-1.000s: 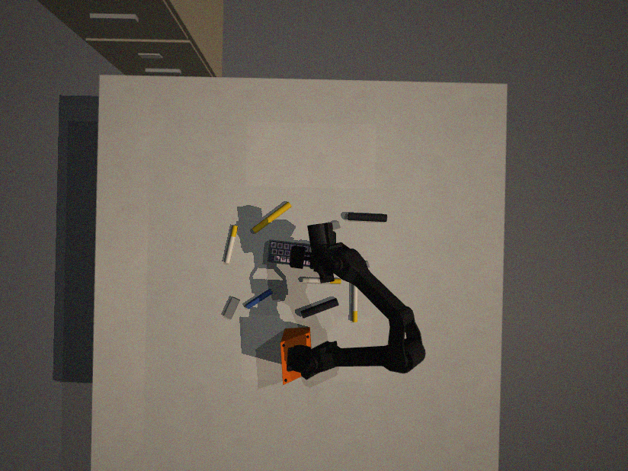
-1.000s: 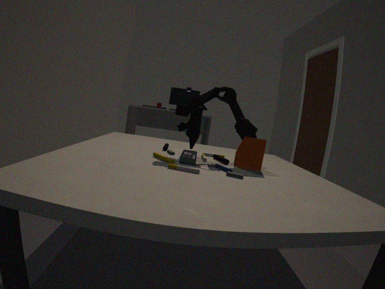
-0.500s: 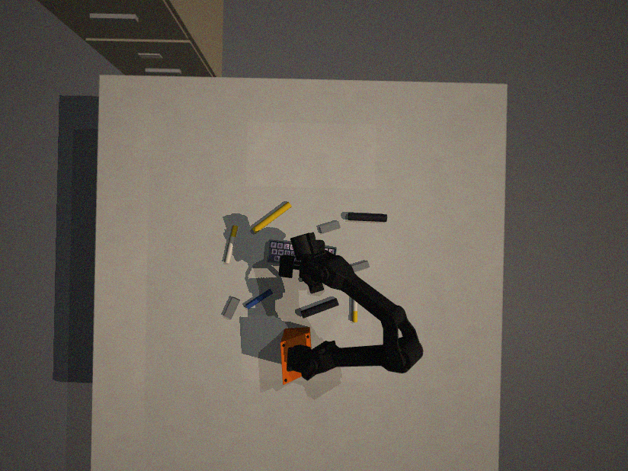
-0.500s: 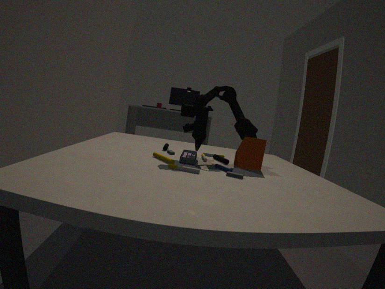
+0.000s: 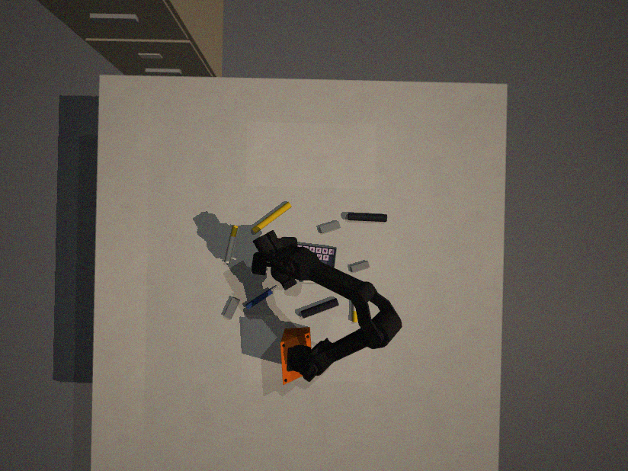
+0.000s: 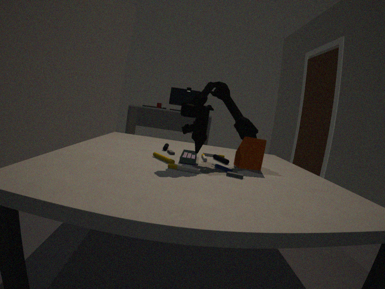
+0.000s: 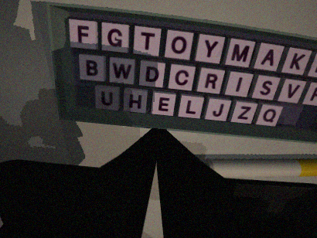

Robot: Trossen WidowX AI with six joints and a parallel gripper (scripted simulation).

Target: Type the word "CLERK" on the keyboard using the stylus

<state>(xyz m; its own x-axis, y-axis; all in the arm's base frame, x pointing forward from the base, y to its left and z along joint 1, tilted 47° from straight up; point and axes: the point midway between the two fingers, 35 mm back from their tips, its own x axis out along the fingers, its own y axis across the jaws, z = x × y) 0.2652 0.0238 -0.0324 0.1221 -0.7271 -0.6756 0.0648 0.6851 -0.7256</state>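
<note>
Right now the blue stylus is 100 mm behind my gripper tip, 60 mm to the left of it and 30 mm below it. The rest, counted from my gripper tip: grey stylus tip: 80 mm behind, 30 mm to the left, 30 mm below; olive-yellow bar: 140 mm ahead, 60 mm to the left, 30 mm below.
</note>
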